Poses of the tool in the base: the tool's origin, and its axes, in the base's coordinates. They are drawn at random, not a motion.
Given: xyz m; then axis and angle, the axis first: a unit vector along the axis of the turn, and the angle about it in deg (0 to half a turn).
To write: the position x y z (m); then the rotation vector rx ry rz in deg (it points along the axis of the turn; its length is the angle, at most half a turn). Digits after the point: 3 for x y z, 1 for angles.
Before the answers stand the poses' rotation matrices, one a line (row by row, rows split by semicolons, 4 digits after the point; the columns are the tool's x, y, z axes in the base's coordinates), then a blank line. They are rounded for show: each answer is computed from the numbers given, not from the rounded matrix.
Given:
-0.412 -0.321 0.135 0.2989 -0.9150 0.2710 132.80
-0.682 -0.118 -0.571 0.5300 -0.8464 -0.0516 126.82
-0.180 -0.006 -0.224 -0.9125 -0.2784 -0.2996 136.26
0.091 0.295 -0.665 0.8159 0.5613 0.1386 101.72
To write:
-0.5294 -0.6582 -0.5353; -0.2605 0.7266 -0.6358; 0.8074 -0.1971 -0.5561
-0.1500 -0.6762 -0.7213; -0.7588 0.5465 -0.3544; 0.6338 0.4941 -0.5950
0.7119 0.6448 0.2784; 0.2305 -0.5890 0.7746; 0.6634 -0.4872 -0.5679
0.5978 0.4153 0.6857; 0.6867 0.1759 -0.7053; -0.4135 0.8925 -0.1800

-0.412 -0.321 0.135 39.7 -121.5 36.0
-0.682 -0.118 -0.571 67.2 -107.3 -6.5
-0.180 -0.006 -0.224 -124.3 -37.9 -40.8
0.091 0.295 -0.665 83.0 57.1 14.1

